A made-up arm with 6 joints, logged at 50 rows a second.
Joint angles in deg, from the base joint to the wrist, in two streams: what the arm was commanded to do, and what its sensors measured. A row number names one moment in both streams.
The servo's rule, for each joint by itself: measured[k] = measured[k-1] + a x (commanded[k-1-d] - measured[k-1]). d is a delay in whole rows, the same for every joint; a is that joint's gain. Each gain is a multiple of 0.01, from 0.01 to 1. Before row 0 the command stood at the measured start. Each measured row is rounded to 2 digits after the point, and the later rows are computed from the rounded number. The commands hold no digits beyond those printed.
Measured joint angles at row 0:
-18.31 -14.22 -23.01 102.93 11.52 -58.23
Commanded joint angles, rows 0 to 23:
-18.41 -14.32 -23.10 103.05 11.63 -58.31
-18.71 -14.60 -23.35 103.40 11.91 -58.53
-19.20 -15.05 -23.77 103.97 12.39 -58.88
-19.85 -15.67 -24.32 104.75 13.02 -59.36
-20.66 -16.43 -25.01 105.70 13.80 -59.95
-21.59 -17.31 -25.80 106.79 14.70 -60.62
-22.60 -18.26 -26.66 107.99 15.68 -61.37
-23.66 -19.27 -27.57 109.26 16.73 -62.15
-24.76 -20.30 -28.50 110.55 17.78 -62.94
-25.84 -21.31 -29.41 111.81 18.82 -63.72
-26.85 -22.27 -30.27 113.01 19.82 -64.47
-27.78 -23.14 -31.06 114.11 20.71 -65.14
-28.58 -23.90 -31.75 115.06 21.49 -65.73
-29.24 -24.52 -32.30 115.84 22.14 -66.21
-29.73 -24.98 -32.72 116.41 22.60 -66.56
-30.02 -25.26 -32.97 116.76 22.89 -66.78
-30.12 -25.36 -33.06 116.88 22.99 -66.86
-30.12 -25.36 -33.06 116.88 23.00 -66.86
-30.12 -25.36 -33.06 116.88 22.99 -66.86
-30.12 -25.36 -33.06 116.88 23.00 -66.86
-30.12 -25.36 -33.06 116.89 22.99 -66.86
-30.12 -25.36 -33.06 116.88 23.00 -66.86
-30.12 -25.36 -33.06 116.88 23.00 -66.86
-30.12 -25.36 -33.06 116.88 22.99 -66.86
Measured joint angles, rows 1 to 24:
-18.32 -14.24 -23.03 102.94 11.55 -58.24
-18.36 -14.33 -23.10 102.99 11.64 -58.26
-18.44 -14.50 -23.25 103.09 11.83 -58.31
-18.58 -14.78 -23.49 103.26 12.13 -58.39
-18.79 -15.18 -23.82 103.50 12.55 -58.51
-19.07 -15.69 -24.26 103.83 13.09 -58.68
-19.42 -16.31 -24.79 104.25 13.74 -58.90
-19.84 -17.02 -25.40 104.75 14.49 -59.16
-20.33 -17.81 -26.08 105.33 15.31 -59.46
-20.88 -18.65 -26.81 105.98 16.19 -59.80
-21.48 -19.52 -27.57 106.68 17.10 -60.17
-22.11 -20.39 -28.34 107.42 18.00 -60.57
-22.76 -21.23 -29.09 108.18 18.87 -60.98
-23.41 -22.02 -29.80 108.95 19.69 -61.40
-24.04 -22.73 -30.44 109.70 20.42 -61.81
-24.64 -23.34 -31.00 110.41 21.04 -62.21
-25.19 -23.82 -31.45 111.06 21.53 -62.58
-25.68 -24.19 -31.80 111.64 21.90 -62.92
-26.12 -24.47 -32.08 112.16 22.17 -63.24
-26.52 -24.68 -32.30 112.63 22.38 -63.53
-26.88 -24.84 -32.47 113.06 22.53 -63.80
-27.20 -24.96 -32.60 113.44 22.65 -64.04
-27.49 -25.06 -32.70 113.78 22.74 -64.27
-27.75 -25.13 -32.78 114.09 22.80 -64.48
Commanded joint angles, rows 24 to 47:
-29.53 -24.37 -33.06 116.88 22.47 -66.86
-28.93 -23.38 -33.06 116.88 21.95 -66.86
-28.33 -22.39 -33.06 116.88 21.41 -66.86
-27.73 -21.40 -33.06 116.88 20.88 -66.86
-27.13 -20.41 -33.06 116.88 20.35 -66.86
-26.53 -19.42 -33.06 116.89 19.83 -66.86
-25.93 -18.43 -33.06 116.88 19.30 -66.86
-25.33 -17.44 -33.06 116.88 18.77 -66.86
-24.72 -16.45 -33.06 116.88 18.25 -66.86
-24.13 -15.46 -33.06 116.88 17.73 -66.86
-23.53 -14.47 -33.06 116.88 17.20 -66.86
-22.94 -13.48 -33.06 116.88 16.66 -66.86
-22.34 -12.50 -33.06 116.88 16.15 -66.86
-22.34 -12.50 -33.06 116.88 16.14 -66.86
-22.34 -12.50 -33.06 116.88 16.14 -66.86
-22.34 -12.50 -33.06 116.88 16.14 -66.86
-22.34 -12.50 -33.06 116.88 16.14 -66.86
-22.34 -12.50 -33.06 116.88 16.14 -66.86
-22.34 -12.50 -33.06 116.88 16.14 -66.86
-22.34 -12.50 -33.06 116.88 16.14 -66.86
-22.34 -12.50 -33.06 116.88 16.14 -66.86
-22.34 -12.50 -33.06 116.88 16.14 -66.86
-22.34 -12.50 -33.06 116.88 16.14 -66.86
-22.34 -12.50 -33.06 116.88 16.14 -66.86
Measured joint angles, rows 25 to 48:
-27.93 -24.95 -32.84 114.37 22.72 -64.67
-28.03 -24.57 -32.89 114.62 22.53 -64.85
-28.06 -24.05 -32.93 114.85 22.25 -65.01
-28.03 -23.41 -32.96 115.05 21.91 -65.16
-27.94 -22.69 -32.98 115.23 21.52 -65.30
-27.80 -21.91 -33.00 115.40 21.10 -65.42
-27.61 -21.07 -33.01 115.55 20.65 -65.54
-27.38 -20.20 -33.02 115.68 20.18 -65.65
-27.11 -19.30 -33.03 115.80 19.70 -65.75
-26.81 -18.38 -33.04 115.91 19.21 -65.84
-26.48 -17.44 -33.04 116.01 18.71 -65.92
-26.13 -16.49 -33.04 116.10 18.20 -66.00
-25.75 -15.53 -33.04 116.18 17.69 -66.07
-25.41 -14.80 -33.04 116.25 17.30 -66.13
-25.10 -14.25 -33.04 116.31 17.01 -66.19
-24.82 -13.83 -33.04 116.37 16.79 -66.24
-24.57 -13.51 -33.04 116.42 16.63 -66.29
-24.35 -13.27 -33.04 116.47 16.51 -66.34
-24.15 -13.09 -33.04 116.51 16.42 -66.38
-23.97 -12.95 -33.04 116.55 16.35 -66.42
-23.81 -12.84 -33.04 116.58 16.30 -66.46
-23.66 -12.76 -33.04 116.61 16.26 -66.49
-23.53 -12.70 -33.04 116.64 16.23 -66.52
-23.41 -12.65 -33.04 116.66 16.21 -66.55

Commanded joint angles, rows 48 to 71:
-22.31 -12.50 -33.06 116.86 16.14 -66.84
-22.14 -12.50 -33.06 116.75 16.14 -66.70
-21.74 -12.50 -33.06 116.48 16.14 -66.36
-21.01 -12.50 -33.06 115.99 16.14 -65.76
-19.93 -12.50 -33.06 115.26 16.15 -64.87
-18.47 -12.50 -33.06 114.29 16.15 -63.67
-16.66 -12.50 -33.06 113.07 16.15 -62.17
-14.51 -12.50 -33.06 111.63 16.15 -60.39
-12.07 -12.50 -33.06 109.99 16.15 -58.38
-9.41 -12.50 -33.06 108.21 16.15 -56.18
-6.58 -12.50 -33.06 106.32 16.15 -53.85
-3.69 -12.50 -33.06 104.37 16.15 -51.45
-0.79 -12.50 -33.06 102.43 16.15 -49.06
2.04 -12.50 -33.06 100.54 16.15 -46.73
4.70 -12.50 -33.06 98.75 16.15 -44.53
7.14 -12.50 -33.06 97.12 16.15 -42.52
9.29 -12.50 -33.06 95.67 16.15 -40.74
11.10 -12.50 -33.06 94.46 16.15 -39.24
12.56 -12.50 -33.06 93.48 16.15 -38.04
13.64 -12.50 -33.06 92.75 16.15 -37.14
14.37 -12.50 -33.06 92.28 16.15 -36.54
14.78 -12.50 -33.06 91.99 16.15 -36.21
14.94 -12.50 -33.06 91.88 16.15 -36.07
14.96 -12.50 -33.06 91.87 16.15 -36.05
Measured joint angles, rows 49 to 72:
-23.30 -12.61 -33.04 116.68 16.19 -66.57
-23.18 -12.58 -33.04 116.69 16.18 -66.58
-23.04 -12.56 -33.04 116.67 16.17 -66.56
-22.84 -12.55 -33.04 116.60 16.16 -66.50
-22.55 -12.54 -33.04 116.47 16.16 -66.37
-22.14 -12.53 -33.04 116.25 16.16 -66.15
-21.59 -12.52 -33.04 115.93 16.16 -65.83
-20.88 -12.52 -33.04 115.50 16.16 -65.39
-20.00 -12.52 -33.04 114.95 16.16 -64.83
-18.94 -12.52 -33.04 114.28 16.16 -64.14
-17.70 -12.52 -33.04 113.48 16.16 -63.32
-16.30 -12.52 -33.04 112.57 16.16 -62.37
-14.75 -12.52 -33.04 111.56 16.16 -61.31
-13.07 -12.52 -33.04 110.46 16.16 -60.14
-11.29 -12.52 -33.04 109.29 16.16 -58.89
-9.45 -12.52 -33.04 108.07 16.16 -57.58
-7.58 -12.52 -33.04 106.83 16.16 -56.23
-5.71 -12.52 -33.04 105.59 16.16 -54.87
-3.88 -12.52 -33.04 104.38 16.16 -53.52
-2.13 -12.52 -33.04 103.22 16.16 -52.21
-0.48 -12.52 -33.04 102.13 16.16 -50.96
1.05 -12.52 -33.04 101.12 16.16 -49.78
2.44 -12.52 -33.04 100.20 16.16 -48.68
3.69 -12.52 -33.04 99.37 16.16 -47.67

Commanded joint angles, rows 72 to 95:
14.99 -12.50 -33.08 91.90 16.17 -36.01
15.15 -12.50 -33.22 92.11 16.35 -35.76
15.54 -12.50 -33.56 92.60 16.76 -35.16
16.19 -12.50 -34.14 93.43 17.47 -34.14
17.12 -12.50 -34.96 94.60 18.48 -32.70
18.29 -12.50 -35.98 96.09 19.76 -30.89
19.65 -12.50 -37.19 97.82 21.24 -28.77
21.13 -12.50 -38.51 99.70 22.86 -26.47
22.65 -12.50 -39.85 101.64 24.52 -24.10
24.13 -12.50 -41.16 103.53 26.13 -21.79
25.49 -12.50 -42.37 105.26 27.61 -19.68
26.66 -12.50 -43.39 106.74 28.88 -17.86
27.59 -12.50 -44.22 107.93 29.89 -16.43
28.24 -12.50 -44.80 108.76 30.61 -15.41
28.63 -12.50 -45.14 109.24 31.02 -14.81
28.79 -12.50 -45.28 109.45 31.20 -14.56
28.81 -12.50 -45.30 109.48 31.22 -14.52
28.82 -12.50 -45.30 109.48 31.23 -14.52
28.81 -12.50 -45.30 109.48 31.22 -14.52
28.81 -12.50 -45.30 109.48 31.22 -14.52
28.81 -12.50 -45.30 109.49 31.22 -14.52
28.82 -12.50 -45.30 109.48 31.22 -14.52
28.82 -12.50 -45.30 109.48 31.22 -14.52
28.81 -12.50 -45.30 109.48 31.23 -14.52
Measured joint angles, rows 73 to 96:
4.82 -12.52 -33.05 98.62 16.16 -46.74
5.85 -12.52 -33.09 97.97 16.21 -45.86
6.82 -12.52 -33.19 97.43 16.35 -45.00
7.76 -12.52 -33.40 97.03 16.63 -44.13
8.70 -12.52 -33.74 96.79 17.09 -43.22
9.66 -12.52 -34.23 96.72 17.76 -42.23
10.66 -12.52 -34.88 96.83 18.63 -41.15
11.71 -12.52 -35.68 97.12 19.69 -39.98
12.80 -12.52 -36.60 97.57 20.90 -38.71
13.93 -12.52 -37.60 98.17 22.21 -37.36
15.09 -12.52 -38.65 98.88 23.56 -35.95
16.25 -12.52 -39.69 99.67 24.89 -34.50
17.38 -12.52 -40.69 100.50 26.14 -33.05
18.47 -12.52 -41.59 101.33 27.26 -31.64
19.49 -12.52 -42.37 102.12 28.20 -30.29
20.42 -12.52 -43.01 102.85 28.95 -29.03
21.26 -12.52 -43.51 103.51 29.52 -27.87
22.02 -12.52 -43.90 104.11 29.95 -26.80
22.70 -12.52 -44.21 104.65 30.27 -25.82
23.31 -12.52 -44.45 105.13 30.51 -24.92
23.86 -12.52 -44.64 105.57 30.69 -24.09
24.36 -12.52 -44.79 105.96 30.82 -23.32
24.81 -12.52 -44.90 106.31 30.92 -22.62
25.21 -12.52 -44.99 106.63 31.00 -21.97

